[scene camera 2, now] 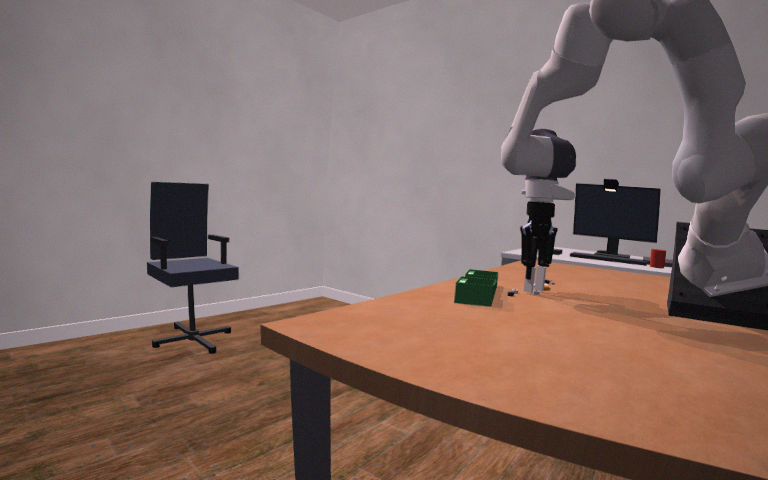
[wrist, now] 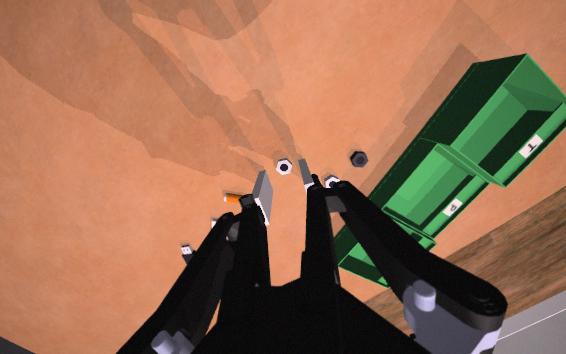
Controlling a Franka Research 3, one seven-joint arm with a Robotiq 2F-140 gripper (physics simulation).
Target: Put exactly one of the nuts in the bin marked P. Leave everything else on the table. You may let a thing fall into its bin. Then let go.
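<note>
My gripper [scene camera 2: 534, 285] [wrist: 285, 175] points down, its fingers partly open with nothing between them, low over the table. A silver nut [wrist: 284, 166] lies on the table just beyond the fingertips, in line with the gap. A second silver nut [wrist: 331, 181] lies beside the right finger in the wrist view, partly hidden by it. A dark nut [wrist: 359, 159] [scene camera 2: 510, 293] lies further right, towards the bins. The green bin marked P [wrist: 465, 195] stands right of the nuts in the wrist view, in the middle of the row; its visible inside shows no nut.
The green bin marked T [wrist: 510, 167] adjoins bin P, and a third green bin [wrist: 364, 276] is partly hidden by the gripper. An orange item [wrist: 232, 198] and a USB plug [wrist: 186, 249] lie left of the fingers. The table edge runs beyond the bins.
</note>
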